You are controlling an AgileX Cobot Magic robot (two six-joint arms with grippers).
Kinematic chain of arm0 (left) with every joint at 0, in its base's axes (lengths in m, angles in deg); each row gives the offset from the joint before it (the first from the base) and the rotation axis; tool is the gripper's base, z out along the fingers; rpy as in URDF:
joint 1: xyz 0 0 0.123 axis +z
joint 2: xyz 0 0 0 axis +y
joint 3: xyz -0.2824 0 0.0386 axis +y
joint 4: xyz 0.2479 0 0.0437 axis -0.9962 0 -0.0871
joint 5: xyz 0 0 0 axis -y
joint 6: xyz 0.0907 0 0.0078 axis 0.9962 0 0.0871
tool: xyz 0 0 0 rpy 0 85 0
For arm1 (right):
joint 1: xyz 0 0 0.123 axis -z
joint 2: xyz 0 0 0 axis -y
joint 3: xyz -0.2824 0 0.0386 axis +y
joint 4: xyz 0.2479 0 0.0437 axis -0.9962 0 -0.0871
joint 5: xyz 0 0 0 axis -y
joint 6: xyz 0.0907 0 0.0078 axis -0.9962 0 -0.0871
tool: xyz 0 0 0 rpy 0 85 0
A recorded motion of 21 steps. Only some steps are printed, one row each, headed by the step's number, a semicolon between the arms.
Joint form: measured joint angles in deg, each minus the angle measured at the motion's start. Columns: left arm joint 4, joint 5, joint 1, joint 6, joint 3, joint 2; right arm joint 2, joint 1, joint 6, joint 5, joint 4, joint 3.
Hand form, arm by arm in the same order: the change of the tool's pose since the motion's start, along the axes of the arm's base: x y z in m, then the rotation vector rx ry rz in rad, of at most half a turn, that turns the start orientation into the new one. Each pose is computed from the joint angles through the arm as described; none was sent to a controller.
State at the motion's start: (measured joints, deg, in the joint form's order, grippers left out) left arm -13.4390 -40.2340 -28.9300 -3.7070 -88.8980 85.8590; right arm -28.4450 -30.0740 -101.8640 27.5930 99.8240 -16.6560
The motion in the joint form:
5: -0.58 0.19 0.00 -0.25 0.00 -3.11; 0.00 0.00 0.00 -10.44 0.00 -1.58
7: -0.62 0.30 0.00 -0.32 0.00 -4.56; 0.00 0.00 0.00 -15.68 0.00 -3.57
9: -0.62 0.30 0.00 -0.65 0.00 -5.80; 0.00 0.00 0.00 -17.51 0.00 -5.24
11: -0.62 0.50 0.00 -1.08 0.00 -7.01; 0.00 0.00 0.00 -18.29 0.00 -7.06
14: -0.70 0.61 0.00 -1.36 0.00 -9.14; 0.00 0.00 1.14 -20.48 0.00 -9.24
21: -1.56 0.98 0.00 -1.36 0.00 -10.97; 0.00 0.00 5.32 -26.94 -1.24 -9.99
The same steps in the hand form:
5: -0.0140 0.0084 0.0184 -0.0226 -0.0540 0.0030; 0.0137 -0.0095 0.0112 0.0131 -0.0601 -0.1786
7: -0.0210 0.0122 0.0267 -0.0361 -0.0778 0.0034; 0.0197 -0.0152 0.0242 0.0341 -0.1058 -0.2687
9: -0.0271 0.0156 0.0334 -0.0514 -0.0950 0.0062; 0.0215 -0.0174 0.0346 0.0526 -0.1347 -0.3006
11: -0.0332 0.0189 0.0402 -0.0695 -0.1144 0.0088; 0.0219 -0.0186 0.0456 0.0730 -0.1619 -0.3144
14: -0.0441 0.0250 0.0513 -0.0914 -0.1477 0.0107; 0.0231 -0.0218 0.0591 0.0854 -0.2122 -0.3509
21: -0.0535 0.0310 0.0611 -0.0969 -0.1884 0.0123; 0.0282 -0.0305 0.0654 0.0618 -0.2749 -0.4589

